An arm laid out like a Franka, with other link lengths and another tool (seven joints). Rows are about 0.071 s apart.
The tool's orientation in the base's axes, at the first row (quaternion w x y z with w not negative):
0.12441 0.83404 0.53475 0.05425
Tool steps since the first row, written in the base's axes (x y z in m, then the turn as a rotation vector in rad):
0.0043 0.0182 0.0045 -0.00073 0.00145 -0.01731
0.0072 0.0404 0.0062 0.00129 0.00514 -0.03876
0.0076 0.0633 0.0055 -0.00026 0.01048 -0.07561
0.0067 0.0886 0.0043 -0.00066 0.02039 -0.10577
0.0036 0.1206 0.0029 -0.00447 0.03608 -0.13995
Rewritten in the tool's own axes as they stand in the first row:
0.0181 -0.0023 -0.0061 0.00174 -0.00581 0.01629
0.0394 -0.0081 -0.0104 0.00685 -0.01120 0.03685
0.0603 -0.0170 -0.0131 0.01260 -0.02447 0.07120
0.0829 -0.0282 -0.0159 0.02269 -0.03676 0.09868
0.1106 -0.0440 -0.0200 0.03674 -0.05542 0.12840

